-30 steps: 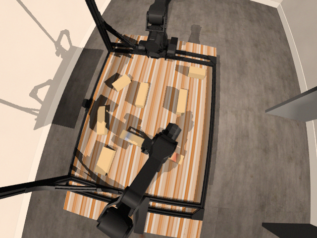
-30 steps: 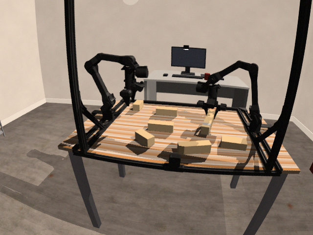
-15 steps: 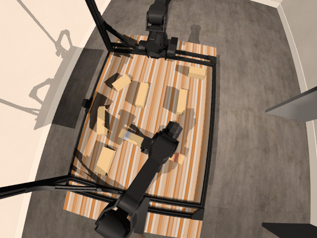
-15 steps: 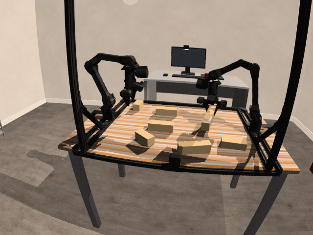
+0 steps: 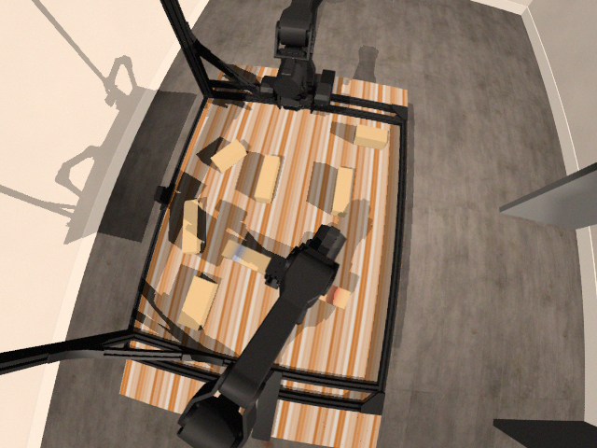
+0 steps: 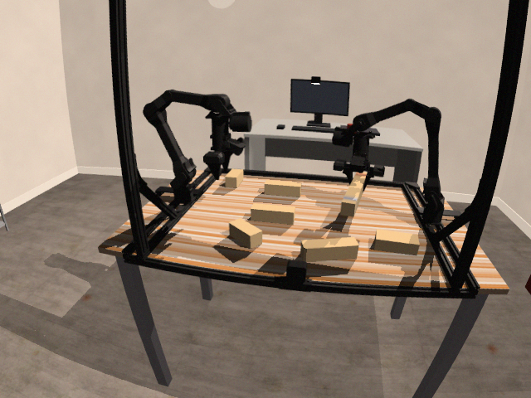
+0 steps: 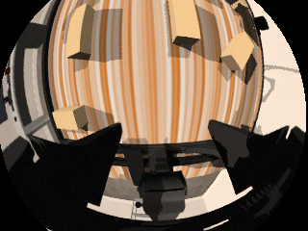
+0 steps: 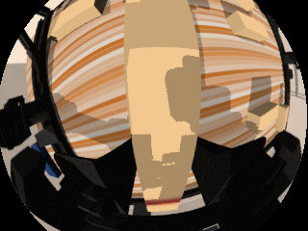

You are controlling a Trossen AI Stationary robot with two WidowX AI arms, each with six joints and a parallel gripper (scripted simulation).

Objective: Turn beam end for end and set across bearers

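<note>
Right now the beam is 50 mm behind my right hand, 20 mm below it and 10 mm to the left of it.
</note>
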